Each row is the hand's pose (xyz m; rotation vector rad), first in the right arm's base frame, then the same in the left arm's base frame.
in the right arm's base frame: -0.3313 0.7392 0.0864 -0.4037 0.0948 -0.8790
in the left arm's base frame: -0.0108 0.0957 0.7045 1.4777 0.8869 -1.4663
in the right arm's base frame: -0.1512 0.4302 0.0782 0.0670 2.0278 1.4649
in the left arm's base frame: -0.0047 0.1366 0.3492 1.3355 -0.0826 1.7809
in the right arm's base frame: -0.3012 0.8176 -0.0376 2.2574 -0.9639 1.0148
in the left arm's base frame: 0.1230 0.1320 0.7611 -1.1199 2.1635 0.2843
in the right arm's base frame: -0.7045 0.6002 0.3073 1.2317 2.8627 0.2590
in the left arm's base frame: -0.4449 0.2089 0.7834 -1.7041 -0.7021 -2.0706
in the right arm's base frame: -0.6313 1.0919 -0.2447 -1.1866 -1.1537 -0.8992
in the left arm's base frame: 0.1645 0.3418 1.1870 -0.0677 0.4922 -2.0863
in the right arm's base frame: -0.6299 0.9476 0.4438 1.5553 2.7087 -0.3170
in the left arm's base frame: -0.3718 -0.0812 1.0187 -1.6699 -0.8090 -1.5819
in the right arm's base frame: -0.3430 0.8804 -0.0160 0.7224 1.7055 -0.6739
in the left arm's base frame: 0.1045 0.1125 0.8348 -2.8038 -1.3003 -0.4899
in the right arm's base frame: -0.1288 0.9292 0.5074 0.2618 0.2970 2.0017
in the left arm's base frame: -0.1162 -0.3973 0.7183 1.0212 -1.4743 0.7280
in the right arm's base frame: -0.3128 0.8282 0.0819 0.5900 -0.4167 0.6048
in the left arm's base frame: 0.0353 0.0496 0.7679 1.7692 -1.2875 -0.9237
